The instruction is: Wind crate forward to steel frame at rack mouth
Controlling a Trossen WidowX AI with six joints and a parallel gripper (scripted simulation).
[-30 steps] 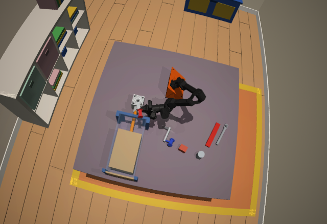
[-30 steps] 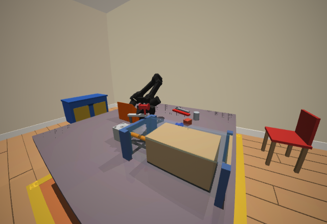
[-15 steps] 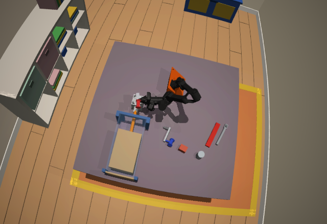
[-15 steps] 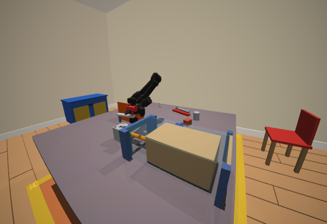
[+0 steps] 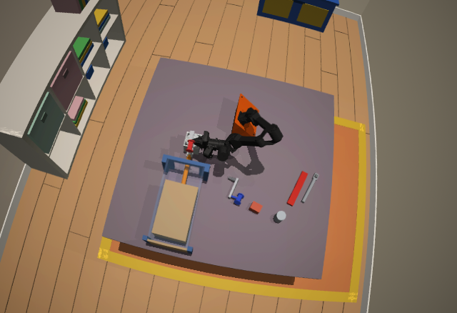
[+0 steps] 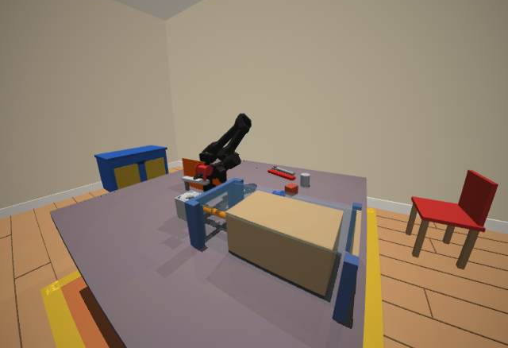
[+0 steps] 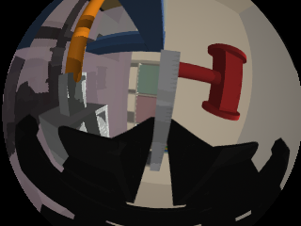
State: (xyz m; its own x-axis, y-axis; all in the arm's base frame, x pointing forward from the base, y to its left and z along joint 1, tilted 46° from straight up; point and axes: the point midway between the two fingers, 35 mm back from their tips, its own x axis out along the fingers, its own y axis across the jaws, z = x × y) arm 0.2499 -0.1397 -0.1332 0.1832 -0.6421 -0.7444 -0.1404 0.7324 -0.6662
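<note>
My gripper tip is 50 mm short of the red grip, 20 mm to the right of it and 40 mm below it. The rest, counted from my gripper tip: blue frame 110 mm ahead, 20 mm to the left, 60 mm below; winch handle 10 mm ahead, 10 mm to the left, 10 mm above; grey winch 60 mm behind, 10 mm to the right, 140 mm below.
</note>
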